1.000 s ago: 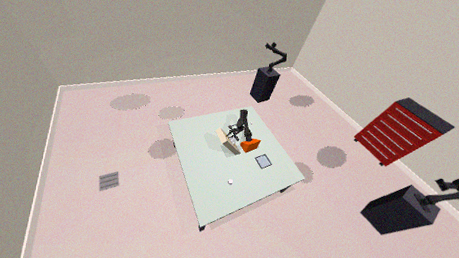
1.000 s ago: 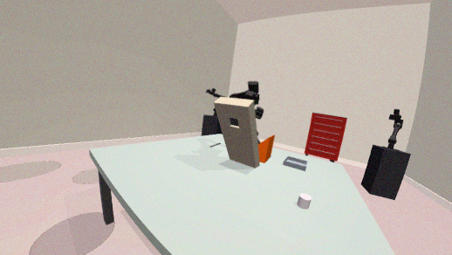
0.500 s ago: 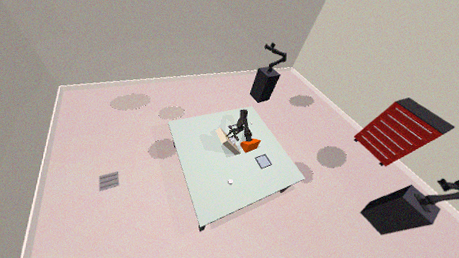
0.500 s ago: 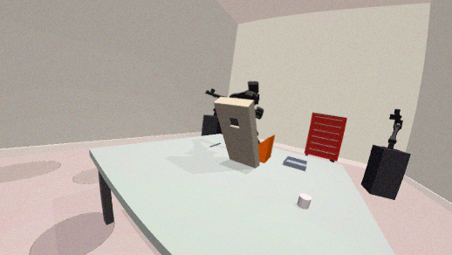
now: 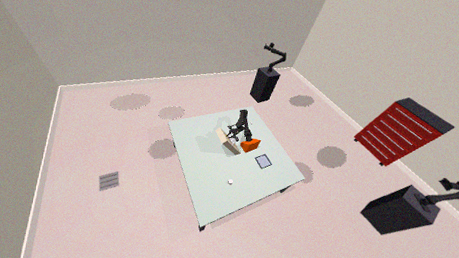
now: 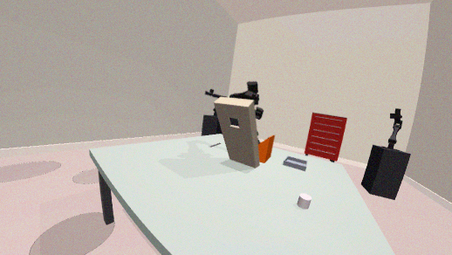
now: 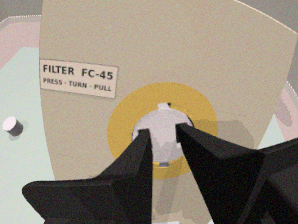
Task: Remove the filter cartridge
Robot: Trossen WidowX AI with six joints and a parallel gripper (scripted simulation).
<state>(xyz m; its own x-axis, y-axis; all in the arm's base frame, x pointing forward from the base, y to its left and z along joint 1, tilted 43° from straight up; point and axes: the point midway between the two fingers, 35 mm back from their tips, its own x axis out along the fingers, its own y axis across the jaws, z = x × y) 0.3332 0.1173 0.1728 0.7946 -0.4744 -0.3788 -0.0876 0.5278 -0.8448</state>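
Right now my gripper tip is 1 cm short of the white cylindrical tool and 1 cm above it. The rest, counted from my gripper tip: grey tray: 39 cm behind, 32 cm to the left, 28 cm below.
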